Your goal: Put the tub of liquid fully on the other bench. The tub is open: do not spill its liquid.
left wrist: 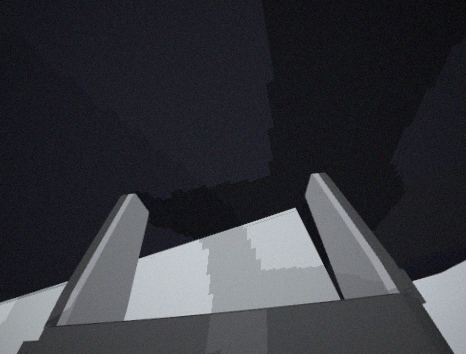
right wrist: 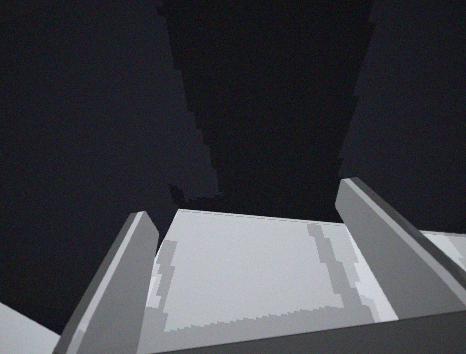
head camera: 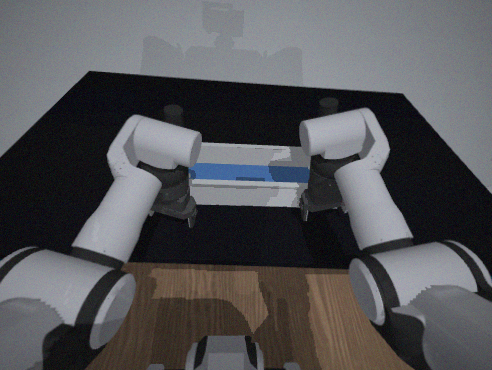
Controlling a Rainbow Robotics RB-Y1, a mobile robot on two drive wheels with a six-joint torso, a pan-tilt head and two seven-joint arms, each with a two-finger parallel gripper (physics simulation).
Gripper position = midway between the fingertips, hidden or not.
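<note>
There is a black bench (head camera: 62, 174) here. I also see a white tub (head camera: 213, 181), and both wrist views give me the tub again, (left wrist: 272, 262) and (right wrist: 216, 275). As for my own hands, my left gripper (head camera: 172, 218) is visible too, and the left wrist view shows me that same gripper (left wrist: 224, 194). My right gripper (head camera: 324, 214) appears as well, with the right wrist view also showing the gripper (right wrist: 243, 207).
</note>
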